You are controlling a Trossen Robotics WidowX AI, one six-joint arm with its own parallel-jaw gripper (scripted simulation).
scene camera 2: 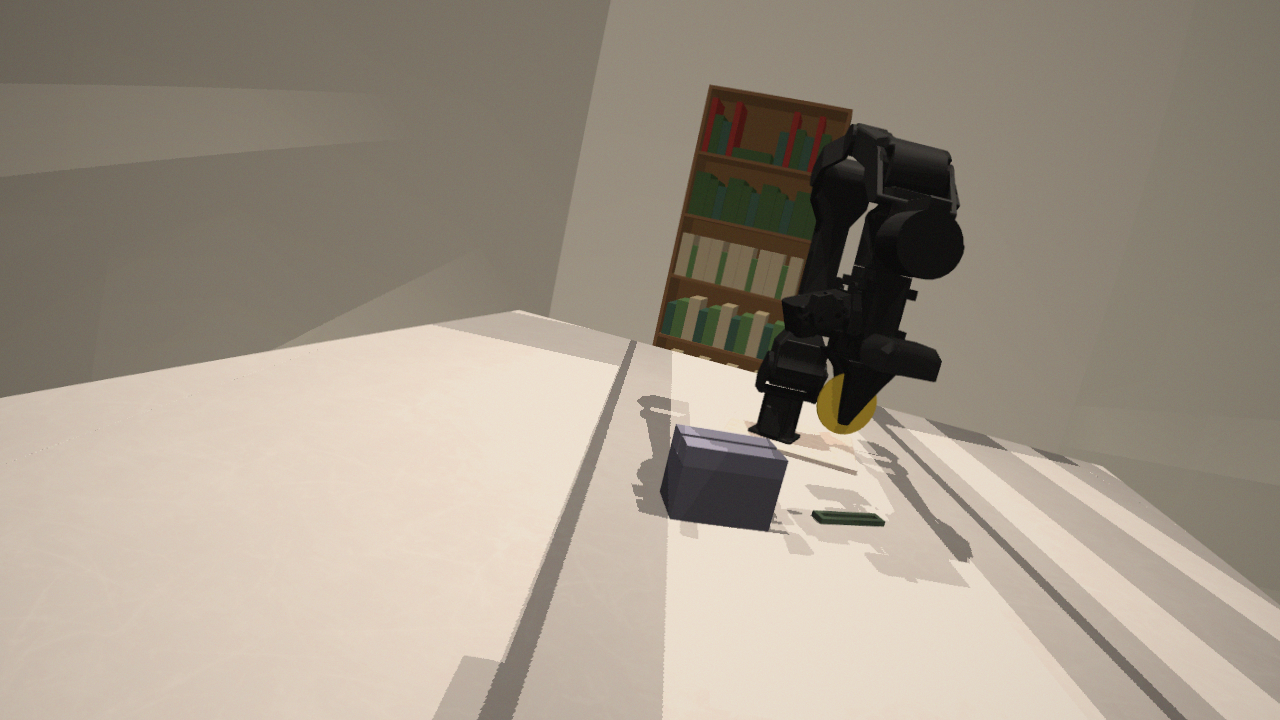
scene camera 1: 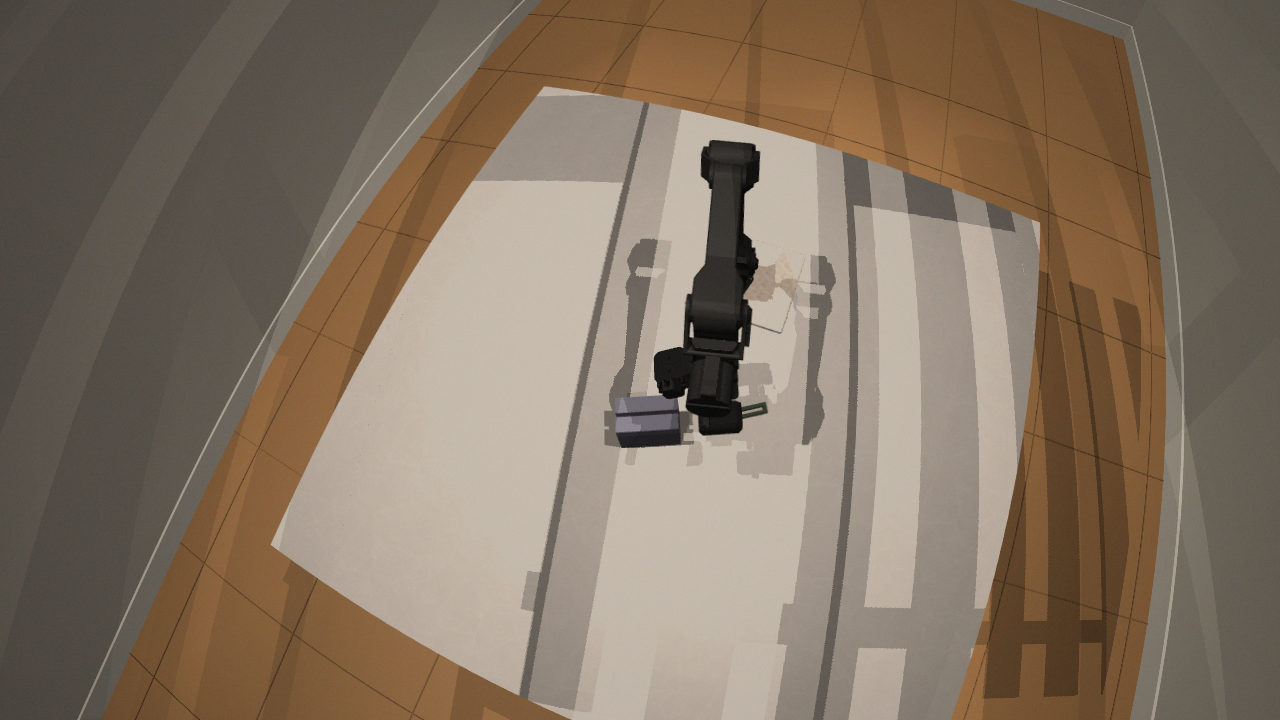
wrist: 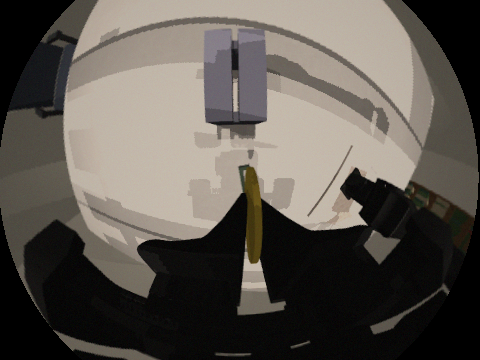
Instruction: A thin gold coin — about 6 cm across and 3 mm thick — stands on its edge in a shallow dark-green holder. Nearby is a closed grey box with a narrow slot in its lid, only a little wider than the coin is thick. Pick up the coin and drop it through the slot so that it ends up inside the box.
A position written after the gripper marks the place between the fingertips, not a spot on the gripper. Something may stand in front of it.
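Observation:
Scene camera 2 shows the gripper (scene camera 2: pixel 841 423) holding a coin (scene camera 2: pixel 827 406). The wrist view shows the coin (wrist: pixel 252 187) and the gripper (wrist: pixel 247 197). Scene camera 1 shows the gripper (scene camera 1: pixel 717 395).

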